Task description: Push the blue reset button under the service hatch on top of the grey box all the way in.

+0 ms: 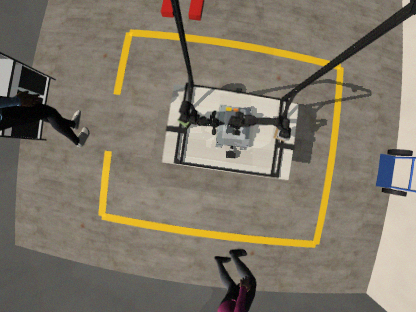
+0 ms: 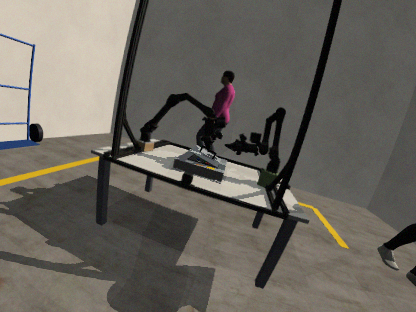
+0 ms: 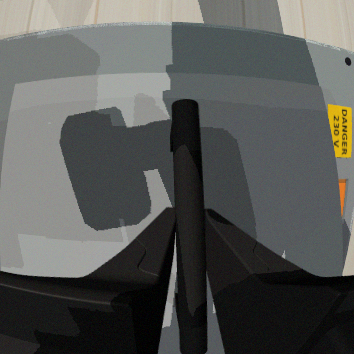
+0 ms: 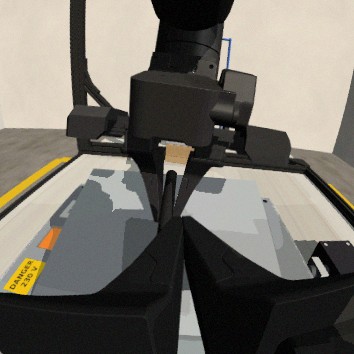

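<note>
The grey box [image 1: 223, 143] [image 2: 207, 172] stands on the table, its hatch [image 3: 35, 175] [image 4: 232, 210] appearing raised at a slant. The blue reset button does not show; the hatch may hide it. My left gripper [image 2: 205, 150] [image 3: 187, 216] [image 4: 164, 221] is shut on a black rod [image 3: 189, 165] [image 4: 170, 192], over the hatch. The rod's contact with anything below cannot be made out. My right gripper [image 2: 228, 145] [image 4: 180, 224] is shut and empty, beside the box and pointing toward the left gripper.
A yellow danger label [image 3: 340, 131] [image 4: 24, 276] and an orange part [image 3: 342, 196] [image 4: 50, 238] show beside the hatch. A black device [image 1: 231, 154] [image 2: 187, 179] [image 4: 339, 256] stands by the box. A tan block [image 2: 146, 146] and a green block [image 2: 268, 177] lie near the arm bases.
</note>
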